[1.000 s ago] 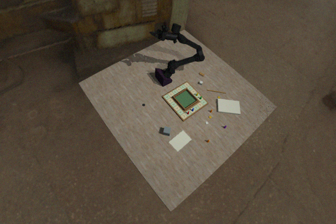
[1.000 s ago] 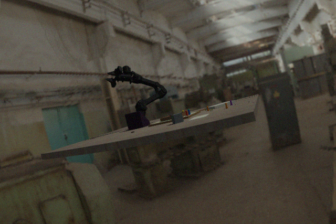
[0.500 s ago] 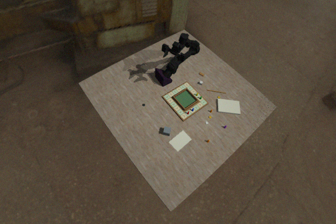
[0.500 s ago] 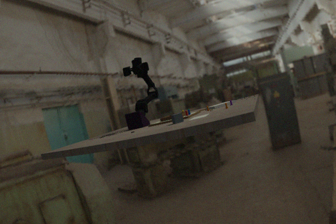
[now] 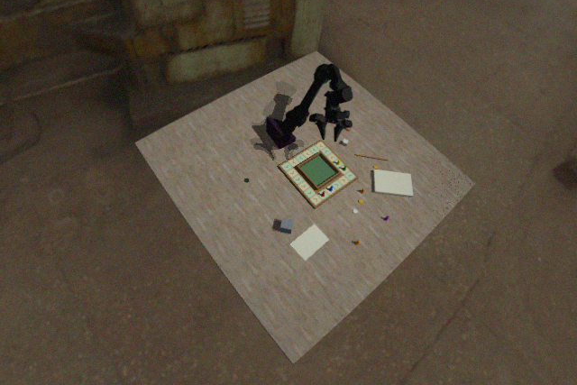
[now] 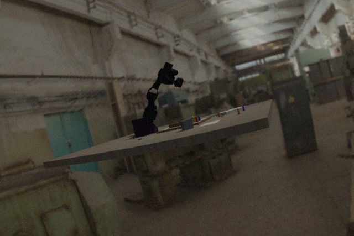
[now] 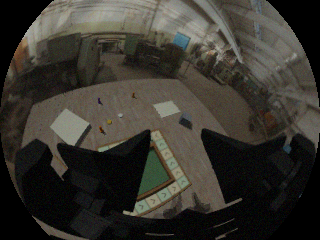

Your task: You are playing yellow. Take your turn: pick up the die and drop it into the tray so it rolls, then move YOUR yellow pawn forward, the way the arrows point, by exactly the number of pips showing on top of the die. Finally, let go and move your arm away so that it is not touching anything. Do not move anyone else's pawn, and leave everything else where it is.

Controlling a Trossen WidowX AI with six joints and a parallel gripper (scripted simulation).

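Right now the grey-white die is 9 cm behind my gripper tip, 23 cm to the left of it and 26 cm below it. From my gripper tip the other things lie so: yellow pawn: 11 cm to the left, 25 cm below; blue pawn: 10 cm ahead, 1 cm to the right, 25 cm below; green felt tray: 1 cm behind, 27 cm below.
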